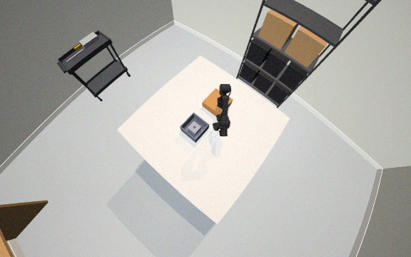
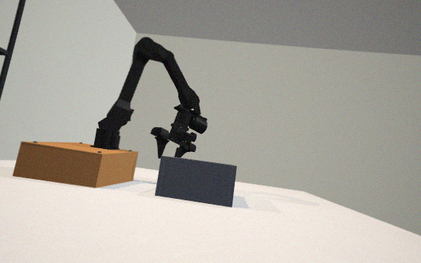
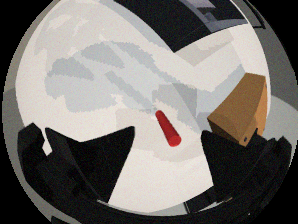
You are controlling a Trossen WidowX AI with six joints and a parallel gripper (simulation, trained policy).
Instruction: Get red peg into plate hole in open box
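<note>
The red peg lies 40 mm below my gripper tip and 10 mm behind it. Round my gripper tip: light grey plate (170 mm to the right, 160 mm ahead, 30 mm below); dark grey box (170 mm to the right, 160 mm ahead, 50 mm below).
</note>
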